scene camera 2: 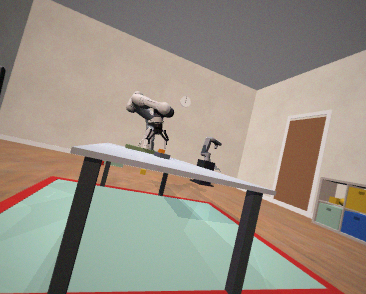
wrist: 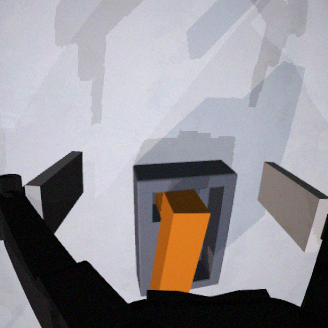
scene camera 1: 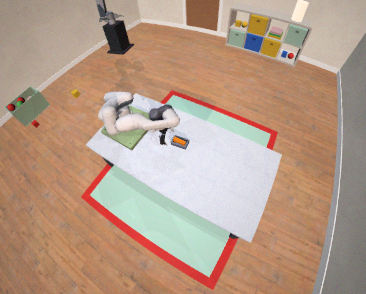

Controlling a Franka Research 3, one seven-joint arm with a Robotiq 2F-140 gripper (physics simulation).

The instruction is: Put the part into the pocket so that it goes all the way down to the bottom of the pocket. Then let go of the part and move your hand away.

Labels:
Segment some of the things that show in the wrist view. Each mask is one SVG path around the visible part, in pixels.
My gripper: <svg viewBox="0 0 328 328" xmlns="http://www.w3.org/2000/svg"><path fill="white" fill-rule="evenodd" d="M0 175L0 240L3 240L17 278L41 328L328 328L328 196L272 161L263 161L257 200L303 252L316 252L320 239L322 240L300 306L283 299L270 297L266 288L241 289L213 296L179 290L146 289L146 298L127 303L87 260L76 262L54 235L54 232L83 192L82 151L70 151L23 186L21 175L7 173Z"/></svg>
An orange part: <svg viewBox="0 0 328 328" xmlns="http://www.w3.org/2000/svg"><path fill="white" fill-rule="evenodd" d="M194 189L155 193L154 201L161 219L150 280L150 289L189 292L210 215L209 210Z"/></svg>

